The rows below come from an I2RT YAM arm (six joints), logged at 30 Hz.
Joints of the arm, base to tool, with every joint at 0 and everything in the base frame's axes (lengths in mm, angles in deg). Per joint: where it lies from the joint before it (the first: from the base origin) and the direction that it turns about. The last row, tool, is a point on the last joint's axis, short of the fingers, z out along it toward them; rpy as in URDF.
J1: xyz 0.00 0.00 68.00 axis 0 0 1
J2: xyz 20.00 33.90 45.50 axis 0 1 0
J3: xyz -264.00 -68.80 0.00 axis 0 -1 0
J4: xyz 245.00 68.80 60.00 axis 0 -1 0
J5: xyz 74.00 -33.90 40.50 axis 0 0 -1
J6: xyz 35.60 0.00 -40.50 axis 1 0 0
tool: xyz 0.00 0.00 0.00 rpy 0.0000 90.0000 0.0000
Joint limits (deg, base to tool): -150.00..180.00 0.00..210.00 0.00..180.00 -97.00..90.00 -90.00..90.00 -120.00..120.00
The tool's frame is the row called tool.
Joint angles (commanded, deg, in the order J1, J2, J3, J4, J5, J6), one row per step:
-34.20, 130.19, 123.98, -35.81, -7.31, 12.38
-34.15, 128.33, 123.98, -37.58, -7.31, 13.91
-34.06, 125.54, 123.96, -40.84, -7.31, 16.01
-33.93, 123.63, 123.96, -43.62, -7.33, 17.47
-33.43, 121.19, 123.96, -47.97, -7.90, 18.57
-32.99, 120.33, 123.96, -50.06, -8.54, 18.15
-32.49, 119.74, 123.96, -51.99, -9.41, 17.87
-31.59, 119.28, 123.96, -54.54, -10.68, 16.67
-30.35, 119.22, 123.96, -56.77, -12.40, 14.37
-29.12, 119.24, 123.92, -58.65, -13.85, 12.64
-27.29, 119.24, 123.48, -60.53, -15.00, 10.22
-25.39, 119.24, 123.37, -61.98, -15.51, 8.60
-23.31, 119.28, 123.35, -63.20, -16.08, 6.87
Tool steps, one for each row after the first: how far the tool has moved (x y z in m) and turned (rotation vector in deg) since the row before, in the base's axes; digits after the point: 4 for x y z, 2 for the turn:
-0.0061, 0.0047, 0.0136, 0.99, -0.55, -0.96
-0.0105, 0.0081, 0.0190, 1.70, -0.24, -1.31
-0.0079, 0.0067, 0.0120, 1.48, 0.27, -0.84
-0.0099, 0.0121, 0.0138, 2.12, 1.06, 0.15
-0.0030, 0.0068, 0.0041, 0.78, 0.89, 1.18
-0.0018, 0.0066, 0.0022, 1.08, 0.85, 1.29
-0.0005, 0.0098, 0.0005, 1.15, 1.50, 2.63
0.0024, 0.0113, -0.0020, 0.81, 1.51, 4.07
0.0026, 0.0107, -0.0023, 0.89, 1.27, 3.45
0.0041, 0.0149, -0.0042, 0.46, 1.70, 4.41
0.0043, 0.0148, -0.0020, 0.13, 1.20, 3.49
0.0048, 0.0160, -0.0015, -0.02, 0.90, 3.80

